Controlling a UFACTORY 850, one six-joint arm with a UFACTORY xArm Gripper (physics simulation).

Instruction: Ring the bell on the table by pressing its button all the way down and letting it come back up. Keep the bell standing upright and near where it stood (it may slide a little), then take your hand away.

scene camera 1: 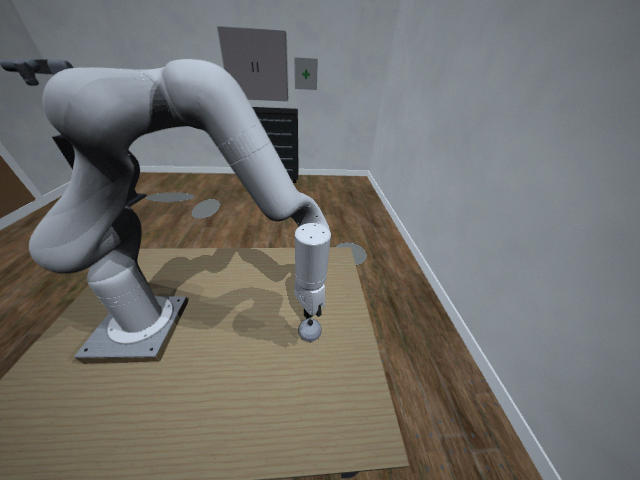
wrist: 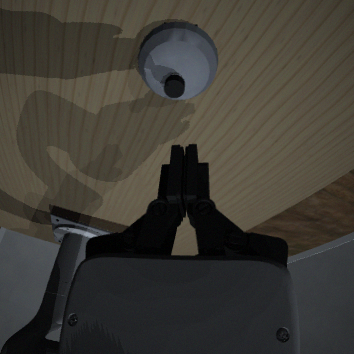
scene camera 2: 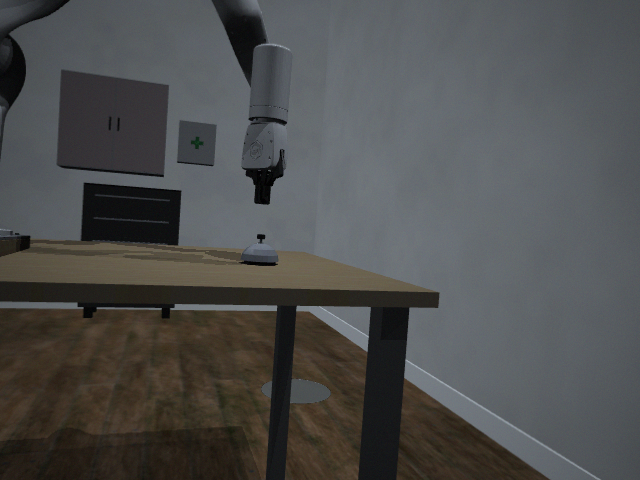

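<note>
The bell (scene camera 1: 310, 331) (scene camera 2: 260, 254) (wrist: 180, 55) is a pale grey dome that stands upright on the wooden table (scene camera 1: 206, 403) (scene camera 2: 155, 273) (wrist: 260, 115). Its black button (scene camera 1: 310, 321) (scene camera 2: 261, 236) (wrist: 174, 86) stands up on a short stem, with a gap between it and the dome in the second scene view. My gripper (scene camera 1: 312, 313) (scene camera 2: 262, 202) (wrist: 186, 158) is shut and empty, pointing down. Its fingertips are above the button, clearly apart from it, with open air between them in the second scene view.
The arm's base plate (scene camera 1: 118, 351) is bolted to the table at the left in the first scene view. The table's right edge runs a short way to the right of the bell. A wall (scene camera 1: 516, 180) (scene camera 2: 491, 180) stands beyond that edge.
</note>
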